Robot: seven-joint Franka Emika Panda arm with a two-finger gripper.
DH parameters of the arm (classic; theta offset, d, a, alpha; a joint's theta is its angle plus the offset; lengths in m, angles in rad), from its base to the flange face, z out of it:
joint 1: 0 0.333 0 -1.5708
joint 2: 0 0 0 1.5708
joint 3: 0 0.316 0.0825 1.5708
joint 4: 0 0 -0.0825 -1.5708
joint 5: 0 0.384 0 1.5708
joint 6: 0 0 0.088 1.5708
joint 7: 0 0.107 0 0
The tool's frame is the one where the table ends.
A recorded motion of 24 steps. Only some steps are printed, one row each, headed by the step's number.
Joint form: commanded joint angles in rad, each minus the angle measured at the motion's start. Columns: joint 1, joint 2, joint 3, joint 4, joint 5, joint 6, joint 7.
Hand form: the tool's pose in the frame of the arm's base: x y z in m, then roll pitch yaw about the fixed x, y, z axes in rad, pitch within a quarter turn. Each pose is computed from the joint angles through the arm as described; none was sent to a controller.
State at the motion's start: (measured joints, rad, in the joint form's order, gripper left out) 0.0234 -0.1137 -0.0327 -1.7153 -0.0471 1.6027 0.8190
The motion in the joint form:
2: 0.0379 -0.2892 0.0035 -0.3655 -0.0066 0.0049 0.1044
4: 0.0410 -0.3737 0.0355 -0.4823 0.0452 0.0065 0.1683
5: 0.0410 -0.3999 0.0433 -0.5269 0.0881 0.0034 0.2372
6: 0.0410 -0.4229 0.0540 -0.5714 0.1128 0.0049 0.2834
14: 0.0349 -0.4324 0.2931 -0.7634 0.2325 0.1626 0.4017
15: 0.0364 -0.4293 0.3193 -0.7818 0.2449 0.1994 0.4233
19: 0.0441 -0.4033 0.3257 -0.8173 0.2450 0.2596 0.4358
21: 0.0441 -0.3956 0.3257 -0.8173 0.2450 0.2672 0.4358
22: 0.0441 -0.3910 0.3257 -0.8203 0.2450 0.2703 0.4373
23: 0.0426 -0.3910 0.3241 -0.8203 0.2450 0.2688 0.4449
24: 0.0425 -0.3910 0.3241 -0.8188 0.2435 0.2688 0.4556
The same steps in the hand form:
2: 0.4230 0.0061 0.5841 3.0600 0.0090 -0.8851
4: 0.3925 0.0264 0.5639 3.0555 0.0529 -0.9226
5: 0.3816 0.0336 0.5530 3.0521 0.0910 -0.9909
6: 0.3719 0.0399 0.5411 3.0382 0.1124 -1.0334
14: 0.3424 0.1341 0.4595 2.9862 0.0973 -1.0106
15: 0.3405 0.1437 0.4511 2.9958 0.0872 -1.0157
19: 0.3422 0.1458 0.4299 2.9932 0.0841 -1.0223
21: 0.3439 0.1461 0.4277 2.9936 0.0854 -1.0225
22: 0.3441 0.1458 0.4249 2.9895 0.0870 -1.0248
23: 0.3443 0.1447 0.4249 2.9877 0.0870 -1.0353
24: 0.3447 0.1447 0.4256 2.9879 0.0837 -1.0451

